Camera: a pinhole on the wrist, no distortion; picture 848 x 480 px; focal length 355.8 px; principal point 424.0 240.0 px. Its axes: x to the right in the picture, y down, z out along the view. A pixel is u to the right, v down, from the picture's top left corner.
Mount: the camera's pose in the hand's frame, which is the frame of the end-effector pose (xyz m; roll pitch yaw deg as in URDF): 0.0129 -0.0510 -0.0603 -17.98 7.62 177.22
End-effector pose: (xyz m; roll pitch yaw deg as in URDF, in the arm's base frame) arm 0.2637 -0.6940 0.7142 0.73 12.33 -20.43
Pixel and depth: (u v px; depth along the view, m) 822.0 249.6 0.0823
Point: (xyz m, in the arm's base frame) 0.1564 -0.7326 0.7368
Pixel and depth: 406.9 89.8 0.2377
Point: 0.2842 -0.7340 0.9072
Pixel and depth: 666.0 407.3 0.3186
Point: -0.0286 -0.8856 0.9252
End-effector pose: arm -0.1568 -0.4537 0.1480 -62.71 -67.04 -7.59
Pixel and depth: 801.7 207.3 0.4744
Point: -0.5829 -0.1574 -0.2563
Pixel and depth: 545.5 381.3 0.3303
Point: -0.5079 -0.3562 0.1423
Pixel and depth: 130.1 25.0 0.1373
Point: -0.1652 -0.3631 0.2720
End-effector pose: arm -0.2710 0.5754 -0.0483 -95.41 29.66 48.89
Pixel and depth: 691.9 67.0 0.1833
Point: -0.4473 0.5595 0.0284
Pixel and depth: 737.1 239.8 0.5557
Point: -0.8470 0.5472 0.3598
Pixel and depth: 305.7 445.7 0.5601
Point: -0.3756 1.1282 0.3268
